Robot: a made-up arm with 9 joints. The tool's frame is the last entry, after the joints. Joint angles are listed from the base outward.
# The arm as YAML. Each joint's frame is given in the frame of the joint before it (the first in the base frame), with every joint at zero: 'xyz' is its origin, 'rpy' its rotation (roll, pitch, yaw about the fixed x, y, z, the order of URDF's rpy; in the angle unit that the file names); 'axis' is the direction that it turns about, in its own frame. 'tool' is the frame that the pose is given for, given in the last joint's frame.
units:
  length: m
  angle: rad
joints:
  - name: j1
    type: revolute
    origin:
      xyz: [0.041, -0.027, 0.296]
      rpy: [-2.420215, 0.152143, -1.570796]
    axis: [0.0, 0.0, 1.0]
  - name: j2
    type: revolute
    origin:
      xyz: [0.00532, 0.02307, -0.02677]
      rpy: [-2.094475, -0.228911, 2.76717]
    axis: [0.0, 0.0, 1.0]
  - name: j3
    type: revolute
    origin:
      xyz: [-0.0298, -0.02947, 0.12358]
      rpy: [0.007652, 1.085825, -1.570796]
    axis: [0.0, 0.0, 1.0]
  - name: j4
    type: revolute
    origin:
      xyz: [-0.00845, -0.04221, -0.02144]
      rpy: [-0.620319, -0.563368, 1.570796]
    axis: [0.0, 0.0, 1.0]
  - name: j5
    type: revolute
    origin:
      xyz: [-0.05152, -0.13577, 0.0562]
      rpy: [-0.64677, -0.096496, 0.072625]
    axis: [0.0, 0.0, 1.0]
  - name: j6
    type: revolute
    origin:
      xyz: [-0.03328, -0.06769, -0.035]
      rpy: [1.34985, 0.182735, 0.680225]
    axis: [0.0, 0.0, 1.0]
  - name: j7
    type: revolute
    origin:
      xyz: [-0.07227, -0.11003, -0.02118]
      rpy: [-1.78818, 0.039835, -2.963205]
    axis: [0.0, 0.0, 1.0]
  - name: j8
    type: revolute
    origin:
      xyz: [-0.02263, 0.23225, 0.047]
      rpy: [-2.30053, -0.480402, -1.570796]
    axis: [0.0, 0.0, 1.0]
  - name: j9
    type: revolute
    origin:
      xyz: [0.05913, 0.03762, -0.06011]
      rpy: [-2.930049, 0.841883, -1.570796]
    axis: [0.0, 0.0, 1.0]
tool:
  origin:
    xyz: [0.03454, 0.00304, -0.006]
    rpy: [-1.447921, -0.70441, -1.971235]
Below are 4 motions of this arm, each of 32 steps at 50 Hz.
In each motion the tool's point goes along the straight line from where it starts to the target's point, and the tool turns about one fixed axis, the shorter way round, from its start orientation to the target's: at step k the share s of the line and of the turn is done. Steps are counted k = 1, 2, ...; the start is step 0. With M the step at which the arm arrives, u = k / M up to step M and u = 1 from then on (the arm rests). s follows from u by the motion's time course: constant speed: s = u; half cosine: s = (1 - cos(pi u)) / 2; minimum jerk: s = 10 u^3 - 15 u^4 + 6 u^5.
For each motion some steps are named. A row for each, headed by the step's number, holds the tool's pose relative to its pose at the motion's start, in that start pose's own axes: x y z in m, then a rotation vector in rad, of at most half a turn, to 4 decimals.
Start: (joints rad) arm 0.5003 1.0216 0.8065 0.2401 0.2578 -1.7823 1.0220 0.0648 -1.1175
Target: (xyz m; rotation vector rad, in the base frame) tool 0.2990 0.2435 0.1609 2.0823 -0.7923 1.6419
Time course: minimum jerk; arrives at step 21
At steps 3, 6, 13, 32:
3: 0.0019 0.0001 0.0006 -0.0055 -0.0006 0.0037
6: 0.0116 0.0005 0.0040 -0.0343 -0.0038 0.0232
13: 0.0573 0.0024 0.0198 -0.1695 -0.0190 0.1148
32: 0.0801 0.0033 0.0277 -0.2370 -0.0265 0.1606

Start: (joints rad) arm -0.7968 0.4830 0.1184 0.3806 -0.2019 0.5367 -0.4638 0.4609 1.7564
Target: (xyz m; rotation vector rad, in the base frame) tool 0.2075 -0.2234 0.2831 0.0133 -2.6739 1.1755
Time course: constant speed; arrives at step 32
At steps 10, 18, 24, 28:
10: 0.0022 -0.0318 0.0071 -0.2524 0.1069 -0.0030
18: 0.0039 -0.0573 0.0128 -0.4543 0.1924 -0.0054
24: 0.0052 -0.0763 0.0171 -0.6058 0.2565 -0.0072
28: 0.0060 -0.0891 0.0199 -0.7067 0.2992 -0.0084

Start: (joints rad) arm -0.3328 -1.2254 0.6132 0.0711 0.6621 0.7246 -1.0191 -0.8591 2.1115
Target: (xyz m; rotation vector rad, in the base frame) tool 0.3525 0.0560 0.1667 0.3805 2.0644 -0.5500
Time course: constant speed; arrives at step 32
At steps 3, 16, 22, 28, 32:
3: -0.0088 -0.0287 -0.0288 -0.1984 0.0041 -0.0080
16: -0.0470 -0.1531 -0.1538 -1.0579 0.0221 -0.0425
22: -0.0647 -0.2106 -0.2115 -1.4546 0.0304 -0.0584
28: -0.0823 -0.2680 -0.2692 -1.8513 0.0387 -0.0744
32: -0.0941 -0.3063 -0.3077 -2.1158 0.0442 -0.0850

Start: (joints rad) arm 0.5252 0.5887 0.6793 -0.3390 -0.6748 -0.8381 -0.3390 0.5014 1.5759
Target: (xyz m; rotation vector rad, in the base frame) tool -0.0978 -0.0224 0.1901 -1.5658 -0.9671 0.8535
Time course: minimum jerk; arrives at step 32
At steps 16, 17, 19, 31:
16: 0.0432 -0.0428 -0.0375 -0.2459 0.3692 -0.2751
17: 0.0483 -0.0478 -0.0419 -0.2746 0.4124 -0.3072
19: 0.0581 -0.0575 -0.0503 -0.3303 0.4960 -0.3695
31: 0.0865 -0.0856 -0.0749 -0.4916 0.7382 -0.5500

